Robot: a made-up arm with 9 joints.
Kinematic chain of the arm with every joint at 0, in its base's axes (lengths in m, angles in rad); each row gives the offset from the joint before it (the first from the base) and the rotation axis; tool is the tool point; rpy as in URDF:
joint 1: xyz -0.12 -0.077 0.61 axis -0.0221 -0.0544 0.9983
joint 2: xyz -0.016 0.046 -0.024 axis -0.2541 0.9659 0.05
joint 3: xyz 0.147 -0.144 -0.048 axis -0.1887 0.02 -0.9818
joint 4: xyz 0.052 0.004 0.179 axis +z
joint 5: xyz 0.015 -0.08 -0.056 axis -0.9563 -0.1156 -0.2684
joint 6: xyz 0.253 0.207 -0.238 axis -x
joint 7: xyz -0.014 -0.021 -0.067 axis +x
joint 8: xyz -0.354 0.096 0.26 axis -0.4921 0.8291 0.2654
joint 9: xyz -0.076 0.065 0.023 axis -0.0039 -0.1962 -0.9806
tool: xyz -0.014 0.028 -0.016 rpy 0 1.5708 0
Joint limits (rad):
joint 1: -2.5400..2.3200
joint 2: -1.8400..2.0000
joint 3: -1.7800..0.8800
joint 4: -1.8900..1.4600
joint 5: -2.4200..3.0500
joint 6: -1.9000..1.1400
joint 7: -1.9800..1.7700
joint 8: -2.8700..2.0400
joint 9: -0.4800..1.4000
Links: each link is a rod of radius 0.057 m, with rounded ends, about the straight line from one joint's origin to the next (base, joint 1, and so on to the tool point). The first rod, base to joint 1, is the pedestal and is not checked.
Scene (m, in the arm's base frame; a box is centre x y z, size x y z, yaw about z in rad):
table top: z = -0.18
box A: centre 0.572 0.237 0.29 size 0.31 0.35 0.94 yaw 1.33
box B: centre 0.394 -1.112 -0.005 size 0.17 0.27 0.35 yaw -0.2
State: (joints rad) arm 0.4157 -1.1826 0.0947 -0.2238 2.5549 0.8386 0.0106 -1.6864 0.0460
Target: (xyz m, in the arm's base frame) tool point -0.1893 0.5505 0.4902
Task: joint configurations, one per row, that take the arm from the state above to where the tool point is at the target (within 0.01 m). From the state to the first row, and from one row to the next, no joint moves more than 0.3 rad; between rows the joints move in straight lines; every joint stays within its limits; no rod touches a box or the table.
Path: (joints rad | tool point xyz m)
1: 0.4088 -1.2922 -0.1794 -0.2302 2.3372 0.7137 -0.0066 -1.5676 -0.0417 | 0.4147 -0.5070 0.4909
2: 0.4020 -1.4017 -0.4535 -0.2365 2.1196 0.5887 -0.0238 -1.4489 -0.1293 | 0.4890 -0.3530 0.6596
3: 0.3951 -1.5113 -0.7277 -0.2429 1.9019 0.4638 -0.0410 -1.3301 -0.2170 | 0.4584 -0.1900 0.7959
4: 0.3882 -1.6209 -1.0018 -0.2493 1.6842 0.3389 -0.0582 -1.2114 -0.3047 | 0.3620 -0.0479 0.8581
5: 0.3814 -1.7304 -1.2759 -0.2556 1.4665 0.2140 -0.0754 -1.0926 -0.3923 | 0.2525 0.0492 0.8361
6: 0.3745 -1.8400 -1.5500 -0.2620 1.2489 0.0890 -0.0926 -0.9738 -0.4800 | 0.1739 0.0851 0.7521
7: 0.6330 -1.6379 -1.4041 -0.1664 1.3321 0.1942 -0.0635 -1.1076 -0.3849 | 0.1651 0.1840 0.7481
8: 0.8916 -1.4359 -1.2581 -0.0708 1.4152 0.2994 -0.0344 -1.2413 -0.2897 | 0.1345 0.2849 0.7284
9: 1.1501 -1.2338 -1.1121 0.0247 1.4984 0.4045 -0.0053 -1.3750 -0.1946 | 0.0799 0.3805 0.6911
10: 1.4086 -1.0318 -0.9661 0.1203 1.5816 0.5097 0.0238 -1.5087 -0.0995 | 0.0028 0.4616 0.6367
11: 1.6671 -0.8297 -0.8201 0.2159 1.6648 0.6149 0.0529 -1.6424 -0.0044 | -0.0904 0.5197 0.5679
12: 1.9257 -0.6277 -0.6741 0.3114 1.7480 0.7200 0.0820 -1.7761 0.0908 | -0.1893 0.5505 0.4902

